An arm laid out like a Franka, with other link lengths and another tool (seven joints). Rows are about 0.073 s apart.
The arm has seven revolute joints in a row. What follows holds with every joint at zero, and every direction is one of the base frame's.
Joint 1 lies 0.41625 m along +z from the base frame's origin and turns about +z.
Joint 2 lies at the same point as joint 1 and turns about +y.
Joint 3 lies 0.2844 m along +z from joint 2 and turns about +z.
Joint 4 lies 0.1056 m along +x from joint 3 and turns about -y.
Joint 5 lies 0.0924 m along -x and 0.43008 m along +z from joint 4 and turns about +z.
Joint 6 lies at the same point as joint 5 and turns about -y.
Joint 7 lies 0.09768 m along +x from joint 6 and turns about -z.
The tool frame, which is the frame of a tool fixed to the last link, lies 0.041 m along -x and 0.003 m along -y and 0.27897 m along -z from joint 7; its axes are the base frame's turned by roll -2.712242, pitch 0 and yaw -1.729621 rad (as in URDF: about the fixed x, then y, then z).
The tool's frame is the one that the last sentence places.
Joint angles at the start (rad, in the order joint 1, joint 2, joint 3, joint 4, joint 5, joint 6, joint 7):
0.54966 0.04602 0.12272 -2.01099 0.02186 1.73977 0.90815
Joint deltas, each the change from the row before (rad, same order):
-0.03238 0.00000 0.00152 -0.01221 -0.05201 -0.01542 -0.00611
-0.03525 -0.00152 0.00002 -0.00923 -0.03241 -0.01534 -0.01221
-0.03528 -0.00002 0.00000 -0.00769 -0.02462 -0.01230 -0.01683
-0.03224 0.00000 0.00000 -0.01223 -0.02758 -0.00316 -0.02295
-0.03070 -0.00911 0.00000 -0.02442 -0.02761 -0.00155 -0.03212
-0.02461 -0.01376 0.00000 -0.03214 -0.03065 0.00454 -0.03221
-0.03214 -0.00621 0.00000 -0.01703 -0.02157 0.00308 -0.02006
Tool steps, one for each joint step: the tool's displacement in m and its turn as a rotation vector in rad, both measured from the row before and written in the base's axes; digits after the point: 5 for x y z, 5 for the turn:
0.01079 -0.02934 -0.00584 -0.05147 -0.00500 -0.00041
0.00929 -0.02652 -0.00275 -0.03374 0.00462 -0.00868
0.00804 -0.02445 -0.00248 -0.02479 0.00875 -0.00835
0.00708 -0.02384 -0.00421 -0.02223 0.00679 0.00236
0.00276 -0.02545 -0.00393 -0.02103 0.01186 0.01253
0.00005 -0.02390 -0.00447 -0.02157 0.00977 0.02113
0.00388 -0.02204 -0.00261 -0.01439 0.00552 -0.00219

